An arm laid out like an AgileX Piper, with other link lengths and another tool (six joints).
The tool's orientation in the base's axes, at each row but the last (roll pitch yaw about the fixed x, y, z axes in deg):
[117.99 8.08 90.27]
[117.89 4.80 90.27]
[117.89 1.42 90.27]
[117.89 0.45 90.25]
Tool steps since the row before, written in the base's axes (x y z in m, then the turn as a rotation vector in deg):
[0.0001 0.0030 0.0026 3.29 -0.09 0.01]
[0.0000 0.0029 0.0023 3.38 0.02 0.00]
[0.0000 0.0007 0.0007 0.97 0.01 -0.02]
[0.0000 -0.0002 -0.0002 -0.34 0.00 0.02]
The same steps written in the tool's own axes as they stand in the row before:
[0.0026 0.0027 -0.0013 -0.11 1.54 2.91]
[0.0027 0.0022 -0.0012 0.00 1.58 2.99]
[0.0007 0.0006 -0.0003 0.01 0.44 0.87]
[-0.0002 -0.0002 0.0001 0.00 -0.14 -0.31]

